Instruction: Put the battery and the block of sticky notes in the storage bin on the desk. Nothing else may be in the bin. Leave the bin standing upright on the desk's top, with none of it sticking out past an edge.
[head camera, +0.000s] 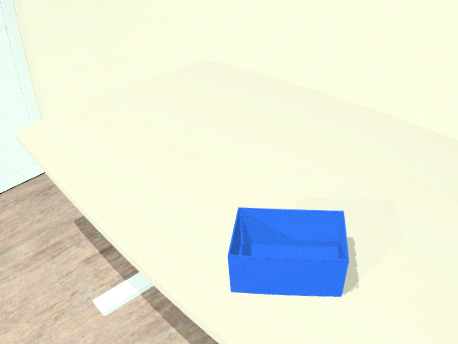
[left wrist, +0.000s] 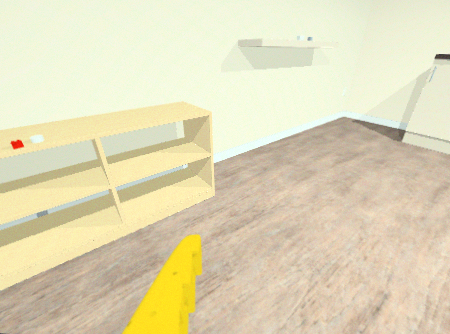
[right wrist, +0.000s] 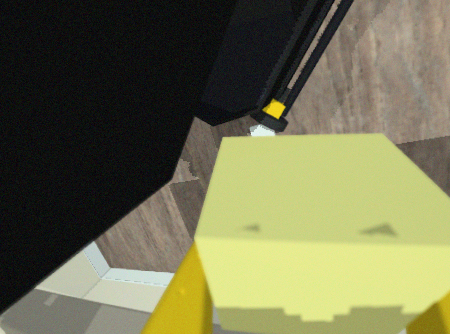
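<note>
The blue storage bin stands upright on the desk in the head view, a little in from the desk's near left edge. Its inside shows blue walls, partly in shadow; its near wall hides part of the floor. My right gripper is shut on a pale yellow block of sticky notes, with a yellow jaw on either side. It does not show in the head view. My left gripper is open, with one notched jaw in view, in the air away from the bin. I cannot make out the battery in any view.
In the left wrist view a wooden shelf unit carries a red object and a white one. A wall shelf holds small things. Black robot parts fill the upper left of the right wrist view.
</note>
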